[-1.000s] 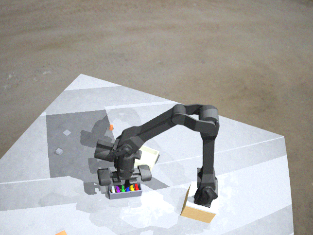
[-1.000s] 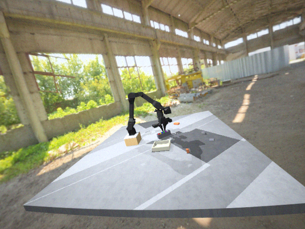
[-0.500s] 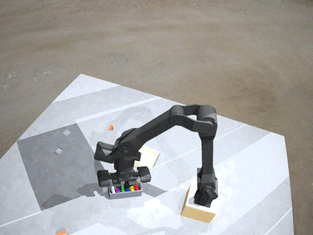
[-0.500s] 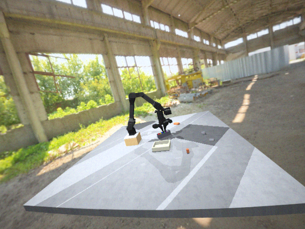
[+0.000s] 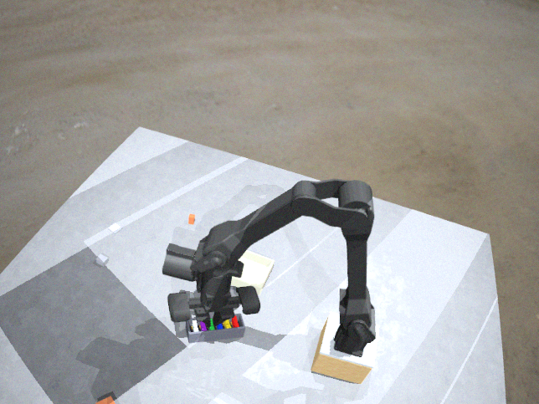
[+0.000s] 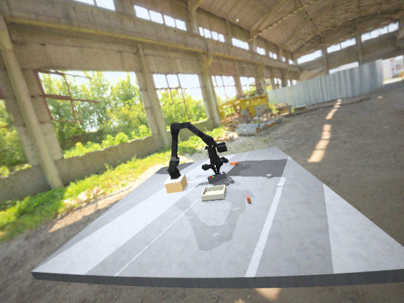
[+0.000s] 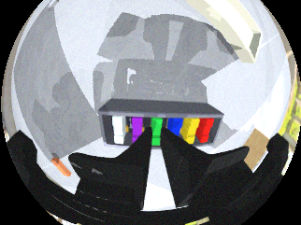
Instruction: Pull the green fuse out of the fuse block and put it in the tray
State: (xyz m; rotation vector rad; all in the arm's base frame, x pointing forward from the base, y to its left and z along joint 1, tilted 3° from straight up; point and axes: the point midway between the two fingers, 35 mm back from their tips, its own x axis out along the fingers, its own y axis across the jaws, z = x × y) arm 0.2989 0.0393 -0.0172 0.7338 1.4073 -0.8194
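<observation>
Right now the cream tray is 1 cm behind my gripper tip, 21 cm to the right of it and 3 cm below it. The rest, counted from my gripper tip: green fuse 1 cm below.
</observation>
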